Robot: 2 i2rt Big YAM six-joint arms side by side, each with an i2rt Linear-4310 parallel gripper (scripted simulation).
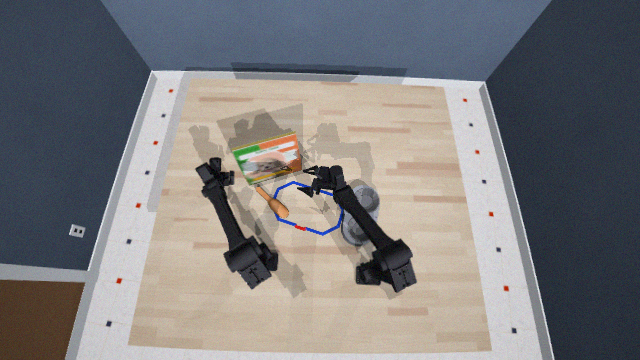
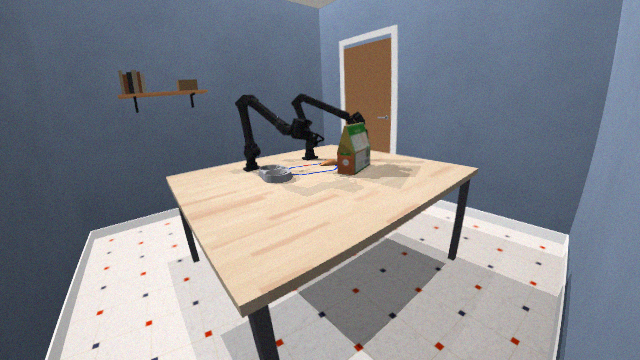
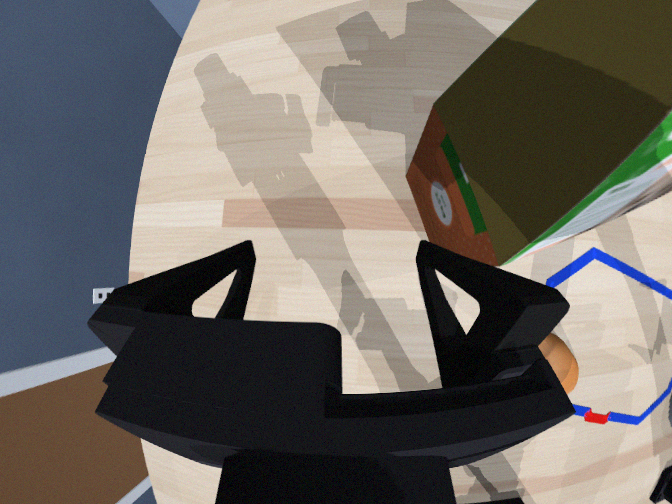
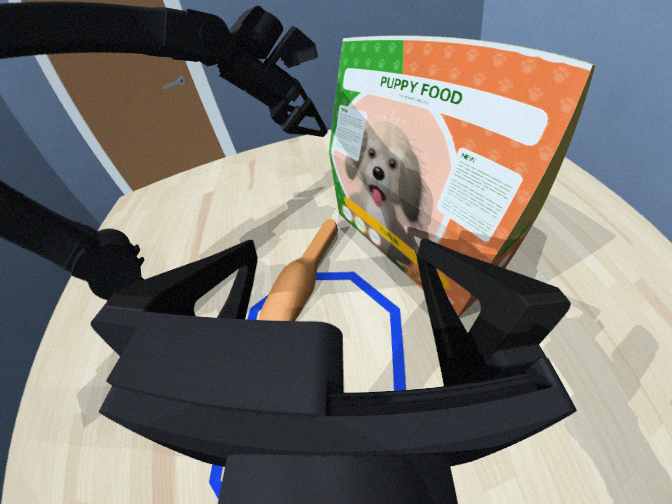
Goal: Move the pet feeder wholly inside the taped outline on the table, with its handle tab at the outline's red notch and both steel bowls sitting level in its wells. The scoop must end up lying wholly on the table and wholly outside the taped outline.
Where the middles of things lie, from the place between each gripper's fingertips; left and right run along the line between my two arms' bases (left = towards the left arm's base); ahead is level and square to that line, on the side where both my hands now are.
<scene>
My left hand is 80 mm past the orange-brown scoop (image 4: 292, 289), 260 mm to the left of it and 140 mm above it. From my left hand the other things lie so: puppy food bag (image 1: 266, 159): 130 mm ahead, 210 mm to the right, 20 mm below; then blue taped outline (image 4: 395, 319): 70 mm behind, 440 mm to the right, 160 mm below.
My right hand is 200 mm above the orange-brown scoop, 140 mm to the right of it and 80 mm past it. The rest, counted from my right hand: puppy food bag: 190 mm to the left, 130 mm ahead, 80 mm below; blue taped outline: 220 mm below, 70 mm behind, 30 mm to the right.
</scene>
